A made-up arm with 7 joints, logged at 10 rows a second.
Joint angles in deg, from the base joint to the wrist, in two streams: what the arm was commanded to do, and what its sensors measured. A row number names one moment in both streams.
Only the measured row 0 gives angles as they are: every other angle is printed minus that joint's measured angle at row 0.
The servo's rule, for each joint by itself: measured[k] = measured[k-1] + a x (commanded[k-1-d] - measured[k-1]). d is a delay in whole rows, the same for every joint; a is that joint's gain. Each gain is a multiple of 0.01, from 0.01 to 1. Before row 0 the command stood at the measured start. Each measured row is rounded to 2 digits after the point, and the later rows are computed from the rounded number. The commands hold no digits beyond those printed.
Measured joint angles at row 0:
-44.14 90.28 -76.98 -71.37 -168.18 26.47 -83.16
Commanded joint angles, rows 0 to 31:
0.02 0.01 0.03 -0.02 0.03 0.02 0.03
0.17 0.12 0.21 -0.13 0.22 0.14 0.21
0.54 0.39 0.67 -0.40 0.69 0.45 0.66
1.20 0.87 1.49 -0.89 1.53 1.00 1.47
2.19 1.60 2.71 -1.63 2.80 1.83 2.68
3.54 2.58 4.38 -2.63 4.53 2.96 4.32
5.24 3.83 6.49 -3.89 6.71 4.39 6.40
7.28 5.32 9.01 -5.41 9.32 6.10 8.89
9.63 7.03 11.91 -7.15 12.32 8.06 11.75
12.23 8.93 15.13 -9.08 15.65 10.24 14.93
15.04 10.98 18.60 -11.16 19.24 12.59 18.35
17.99 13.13 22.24 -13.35 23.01 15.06 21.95
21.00 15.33 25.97 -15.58 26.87 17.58 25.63
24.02 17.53 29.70 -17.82 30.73 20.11 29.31
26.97 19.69 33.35 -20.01 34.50 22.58 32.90
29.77 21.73 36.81 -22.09 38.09 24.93 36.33
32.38 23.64 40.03 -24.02 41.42 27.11 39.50
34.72 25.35 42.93 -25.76 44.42 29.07 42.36
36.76 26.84 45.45 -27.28 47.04 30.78 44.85
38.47 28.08 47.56 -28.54 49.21 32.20 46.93
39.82 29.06 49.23 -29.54 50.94 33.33 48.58
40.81 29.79 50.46 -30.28 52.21 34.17 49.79
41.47 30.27 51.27 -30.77 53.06 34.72 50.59
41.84 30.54 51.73 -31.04 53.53 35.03 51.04
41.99 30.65 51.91 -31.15 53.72 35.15 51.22
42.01 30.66 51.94 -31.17 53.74 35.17 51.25
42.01 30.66 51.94 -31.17 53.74 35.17 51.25
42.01 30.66 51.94 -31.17 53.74 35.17 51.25
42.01 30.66 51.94 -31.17 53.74 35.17 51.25
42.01 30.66 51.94 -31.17 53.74 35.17 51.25
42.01 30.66 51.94 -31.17 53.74 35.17 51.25
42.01 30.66 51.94 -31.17 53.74 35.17 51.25
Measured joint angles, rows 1 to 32:
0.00 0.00 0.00 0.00 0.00 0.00 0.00
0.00 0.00 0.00 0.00 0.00 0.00 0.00
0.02 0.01 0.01 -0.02 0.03 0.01 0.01
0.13 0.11 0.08 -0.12 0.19 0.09 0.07
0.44 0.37 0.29 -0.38 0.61 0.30 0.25
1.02 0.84 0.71 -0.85 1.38 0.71 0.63
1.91 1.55 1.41 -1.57 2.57 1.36 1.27
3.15 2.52 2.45 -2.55 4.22 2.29 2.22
4.74 3.75 3.86 -3.78 6.31 3.51 3.52
6.67 5.23 5.66 -5.28 8.84 5.01 5.18
8.92 6.92 7.85 -7.00 11.76 6.78 7.22
11.44 8.81 10.40 -8.91 15.03 8.79 9.61
14.18 10.85 13.27 -10.98 18.57 10.99 12.32
17.08 12.99 16.41 -13.16 22.30 13.35 15.31
20.06 15.19 19.76 -15.39 26.14 15.80 18.51
23.07 17.39 23.24 -17.63 30.00 18.30 21.86
26.03 19.55 26.78 -19.82 33.78 20.78 25.28
28.87 21.60 30.29 -21.91 37.40 23.19 28.71
31.54 23.52 33.70 -23.85 40.78 25.46 32.05
33.96 25.24 36.93 -25.61 43.84 27.55 35.25
36.09 26.74 39.91 -27.15 46.53 29.42 38.23
37.90 28.00 42.59 -28.43 48.78 31.03 40.93
39.36 29.00 44.91 -29.45 50.59 32.36 43.30
40.46 29.74 46.85 -30.21 51.95 33.41 45.31
41.23 30.24 48.40 -30.73 52.88 34.17 46.95
41.69 30.52 49.57 -31.02 53.43 34.67 48.22
41.92 30.64 50.39 -31.14 53.67 34.95 49.15
41.99 30.66 50.93 -31.17 53.73 35.08 49.80
42.01 30.66 51.28 -31.17 53.74 35.13 50.25
42.01 30.66 51.51 -31.17 53.74 35.15 50.56
42.01 30.66 51.66 -31.17 53.74 35.16 50.77
42.01 30.66 51.76 -31.17 53.74 35.17 50.92
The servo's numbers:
d 2
a 0.76 0.94 0.35 0.92 0.84 0.58 0.31

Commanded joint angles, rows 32 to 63:
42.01 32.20 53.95 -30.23 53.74 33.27 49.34
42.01 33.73 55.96 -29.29 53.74 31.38 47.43
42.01 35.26 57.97 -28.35 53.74 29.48 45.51
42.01 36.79 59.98 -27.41 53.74 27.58 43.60
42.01 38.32 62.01 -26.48 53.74 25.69 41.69
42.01 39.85 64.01 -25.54 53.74 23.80 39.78
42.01 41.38 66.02 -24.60 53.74 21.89 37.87
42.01 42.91 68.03 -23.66 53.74 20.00 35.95
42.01 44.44 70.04 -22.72 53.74 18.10 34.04
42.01 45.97 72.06 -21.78 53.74 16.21 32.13
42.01 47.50 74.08 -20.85 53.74 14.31 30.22
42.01 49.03 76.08 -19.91 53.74 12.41 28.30
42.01 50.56 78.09 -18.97 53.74 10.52 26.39
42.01 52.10 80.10 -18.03 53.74 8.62 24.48
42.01 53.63 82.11 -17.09 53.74 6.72 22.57
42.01 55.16 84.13 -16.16 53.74 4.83 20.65
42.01 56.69 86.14 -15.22 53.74 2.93 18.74
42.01 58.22 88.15 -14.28 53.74 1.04 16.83
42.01 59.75 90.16 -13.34 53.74 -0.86 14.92
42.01 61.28 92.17 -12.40 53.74 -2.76 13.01
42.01 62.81 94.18 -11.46 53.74 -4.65 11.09
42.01 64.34 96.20 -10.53 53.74 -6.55 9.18
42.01 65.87 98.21 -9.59 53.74 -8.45 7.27
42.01 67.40 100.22 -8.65 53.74 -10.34 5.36
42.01 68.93 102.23 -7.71 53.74 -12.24 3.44
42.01 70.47 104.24 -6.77 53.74 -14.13 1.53
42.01 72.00 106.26 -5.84 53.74 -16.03 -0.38
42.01 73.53 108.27 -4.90 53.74 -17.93 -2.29
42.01 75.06 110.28 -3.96 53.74 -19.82 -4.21
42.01 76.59 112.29 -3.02 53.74 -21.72 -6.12
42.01 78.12 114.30 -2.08 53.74 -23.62 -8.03
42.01 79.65 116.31 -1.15 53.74 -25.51 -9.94
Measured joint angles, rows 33 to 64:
42.01 30.66 51.82 -31.17 53.74 35.17 51.02
42.01 30.66 51.86 -31.17 53.74 35.17 51.09
42.01 32.11 52.59 -30.31 53.74 34.07 50.55
42.01 33.63 53.77 -29.37 53.74 32.51 49.58
42.01 35.16 55.24 -28.43 53.74 30.75 48.32
42.01 36.69 56.90 -27.49 53.74 28.91 46.86
42.01 38.22 58.69 -26.56 53.74 27.04 45.26
42.01 39.75 60.55 -25.62 53.74 25.16 43.56
42.01 41.28 62.46 -24.68 53.74 23.26 41.80
42.01 42.81 64.41 -23.74 53.74 21.37 39.99
42.01 44.34 66.38 -22.80 53.74 19.47 38.15
42.01 45.87 68.37 -21.86 53.74 17.58 36.28
42.01 47.40 70.37 -20.93 53.74 15.68 34.40
42.01 48.93 72.37 -19.99 53.74 13.78 32.51
42.01 50.46 74.37 -19.05 53.74 11.89 30.61
42.01 52.00 76.38 -18.11 53.74 9.99 28.71
42.01 53.53 78.39 -17.17 53.74 8.09 26.81
42.01 55.06 80.40 -16.24 53.74 6.20 24.90
42.01 56.59 82.41 -15.30 53.74 4.30 22.99
42.01 58.12 84.42 -14.36 53.74 2.41 21.08
42.01 59.65 86.43 -13.42 53.74 0.51 19.17
42.01 61.18 88.44 -12.48 53.74 -1.39 17.26
42.01 62.71 90.45 -11.54 53.74 -3.28 15.35
42.01 64.24 92.46 -10.61 53.74 -5.18 13.44
42.01 65.77 94.47 -9.67 53.74 -7.08 11.53
42.01 67.30 96.48 -8.73 53.74 -8.97 9.62
42.01 68.83 98.49 -7.79 53.74 -10.87 7.70
42.01 70.37 100.50 -6.85 53.74 -12.76 5.79
42.01 71.90 102.52 -5.92 53.74 -14.66 3.88
42.01 73.43 104.53 -4.98 53.74 -16.56 1.97
42.01 74.96 106.54 -4.04 53.74 -18.45 0.05
42.01 76.49 108.55 -3.10 53.74 -20.35 -1.86

